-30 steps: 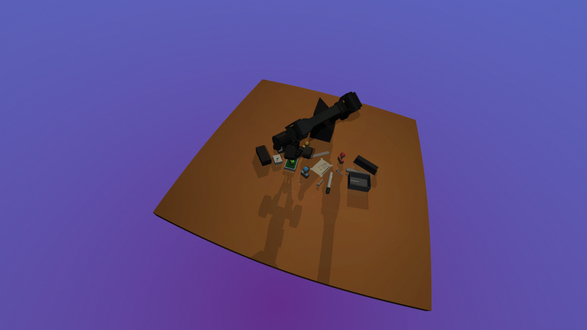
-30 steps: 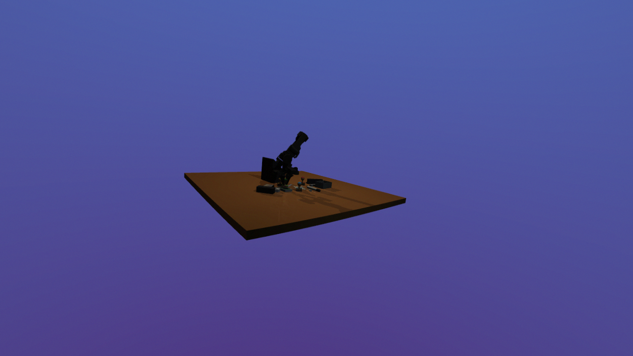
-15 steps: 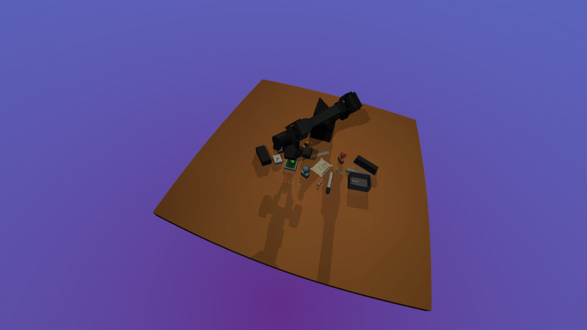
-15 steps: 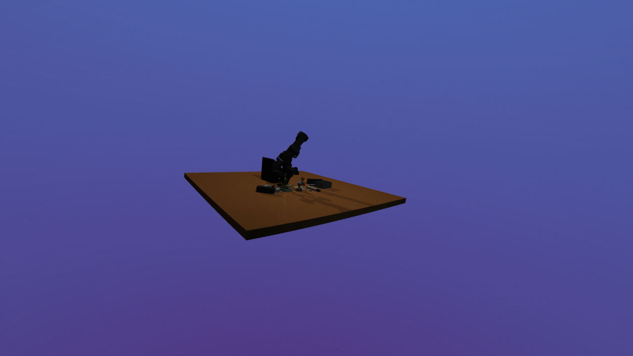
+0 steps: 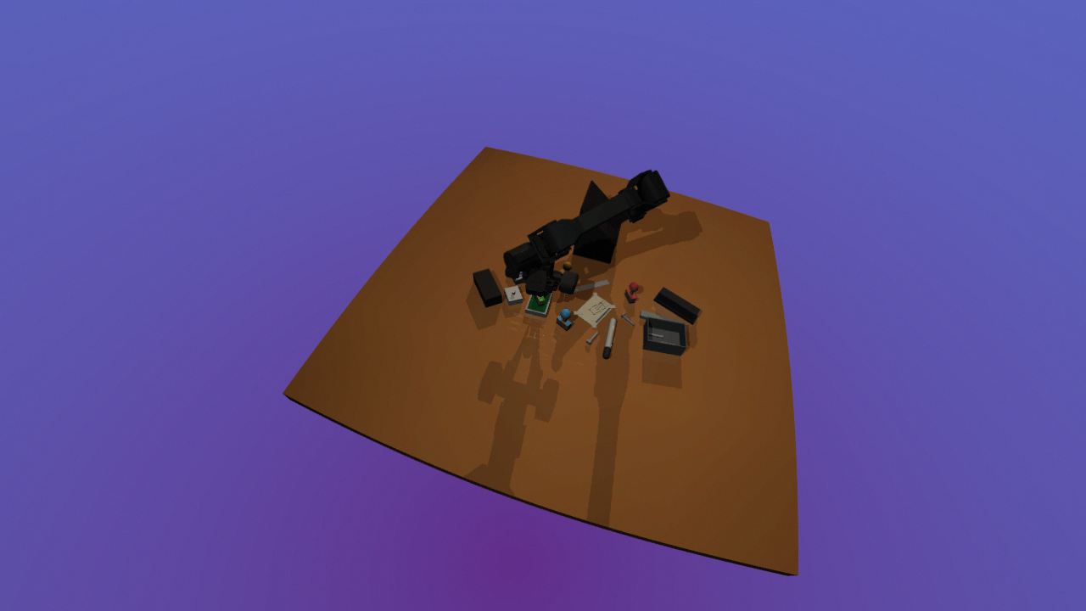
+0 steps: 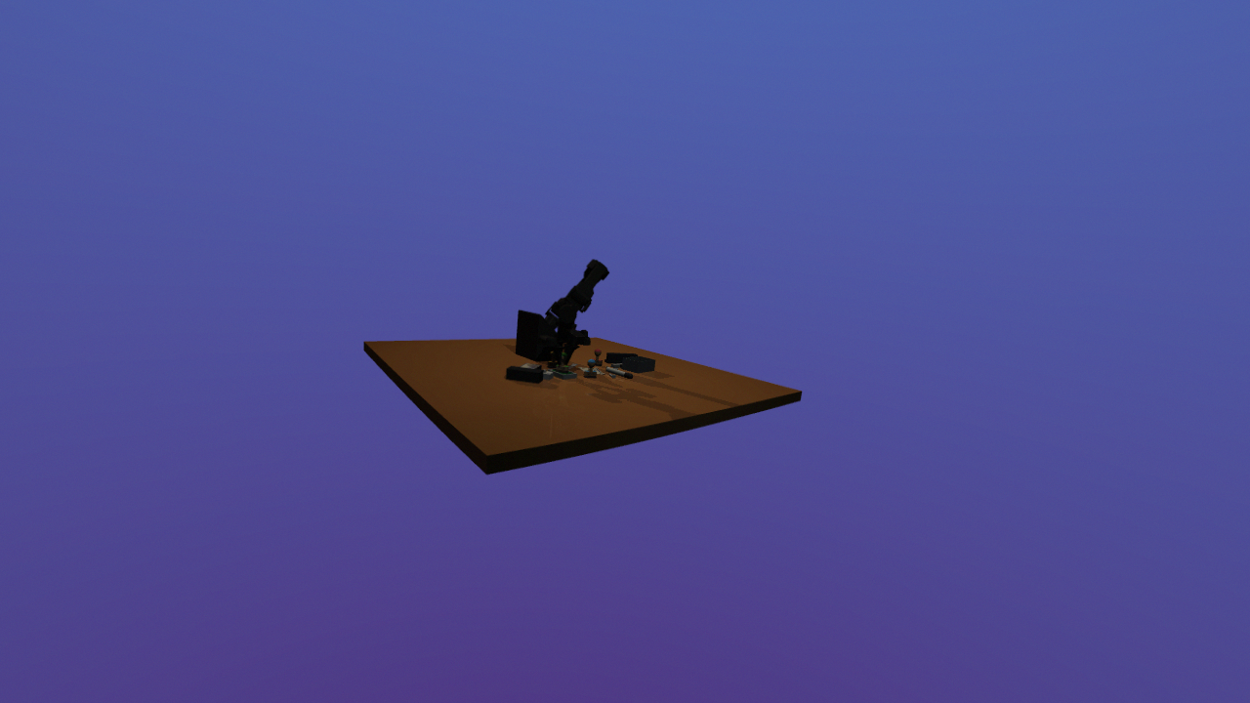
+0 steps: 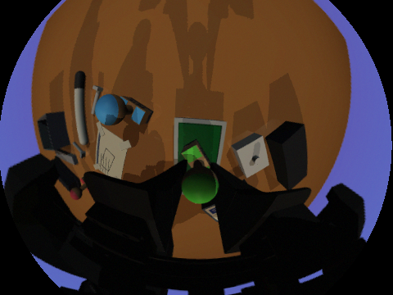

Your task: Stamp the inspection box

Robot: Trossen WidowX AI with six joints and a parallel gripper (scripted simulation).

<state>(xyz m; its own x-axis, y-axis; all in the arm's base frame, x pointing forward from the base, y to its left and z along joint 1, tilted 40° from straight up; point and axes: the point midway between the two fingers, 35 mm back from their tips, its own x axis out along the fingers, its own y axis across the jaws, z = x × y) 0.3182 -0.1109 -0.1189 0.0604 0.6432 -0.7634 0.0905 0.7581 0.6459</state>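
My gripper tip is right at the green-knobbed PASS stamp. Also, from my gripper tip: blue-knobbed stamp 80 mm to the left, 60 mm ahead, 20 mm below; green ink pad 30 mm below; grey block 80 mm to the right, 20 mm below.
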